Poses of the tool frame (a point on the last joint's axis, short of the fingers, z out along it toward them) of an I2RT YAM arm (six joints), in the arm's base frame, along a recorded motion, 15 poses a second.
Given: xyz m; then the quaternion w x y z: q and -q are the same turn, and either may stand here.
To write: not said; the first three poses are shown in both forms.
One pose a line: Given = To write
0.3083 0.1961 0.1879 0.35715 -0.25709 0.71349 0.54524 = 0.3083 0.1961 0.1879 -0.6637 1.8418 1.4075
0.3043 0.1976 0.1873 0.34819 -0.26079 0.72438 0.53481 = 0.3043 0.1976 0.1873 -0.6761 1.8780 1.3865
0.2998 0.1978 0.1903 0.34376 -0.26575 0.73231 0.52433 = 0.2998 0.1978 0.1903 -0.6904 1.9026 1.3623
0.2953 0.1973 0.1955 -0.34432 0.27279 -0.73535 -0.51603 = 0.2953 0.1973 0.1955 -0.7085 1.9100 1.3403
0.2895 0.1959 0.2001 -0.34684 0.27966 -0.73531 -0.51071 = 0.2895 0.1959 0.2001 -0.7255 1.9076 1.3249
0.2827 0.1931 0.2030 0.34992 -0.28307 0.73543 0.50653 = 0.2827 0.1931 0.2030 -0.7333 1.9050 1.3121
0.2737 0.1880 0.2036 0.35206 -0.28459 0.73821 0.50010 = 0.2737 0.1880 0.2036 -0.7364 1.9103 1.2941
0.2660 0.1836 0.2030 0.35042 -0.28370 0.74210 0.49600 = 0.2660 0.1836 0.2030 -0.7347 1.9219 1.2845
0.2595 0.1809 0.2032 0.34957 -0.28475 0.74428 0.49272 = 0.2595 0.1809 0.2032 -0.7377 1.9283 1.2765
